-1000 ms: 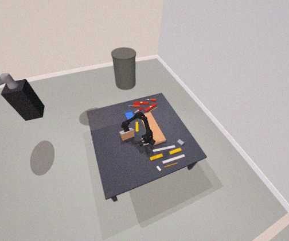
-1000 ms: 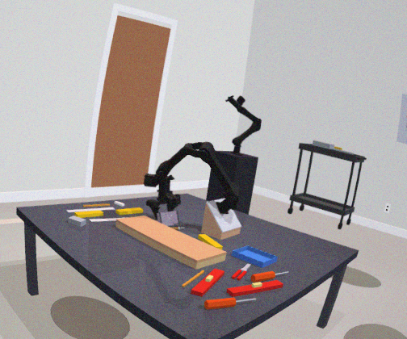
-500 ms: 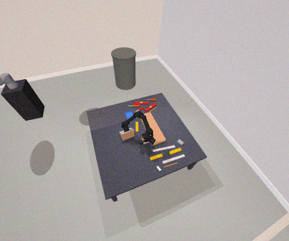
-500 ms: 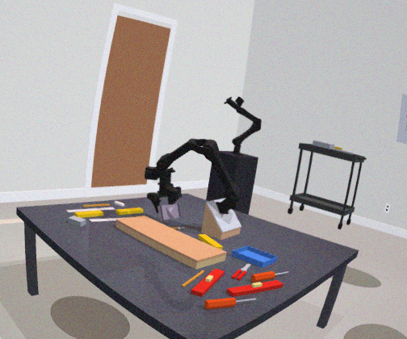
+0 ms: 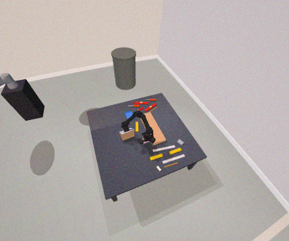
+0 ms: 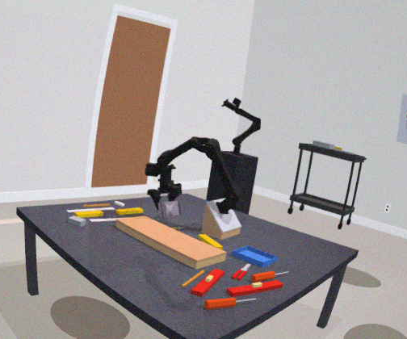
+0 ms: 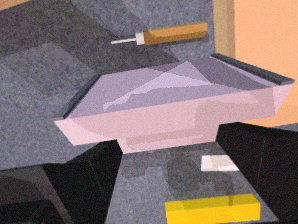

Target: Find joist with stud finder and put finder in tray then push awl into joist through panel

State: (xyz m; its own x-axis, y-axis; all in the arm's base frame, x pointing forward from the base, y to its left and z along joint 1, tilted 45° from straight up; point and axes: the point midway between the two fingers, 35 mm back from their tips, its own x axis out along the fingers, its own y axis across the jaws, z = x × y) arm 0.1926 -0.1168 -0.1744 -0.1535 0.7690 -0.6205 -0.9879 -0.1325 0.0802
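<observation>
Now: gripper tip 10 mm short of the stud finder and 10 mm to the right of it. Also, from my gripper tip: grey block (450 mm ahead, 100 mm to the right, 70 mm below); blue tray (70 mm behind, 540 mm to the left, 70 mm below); awl (100 mm to the left, 70 mm below).
</observation>
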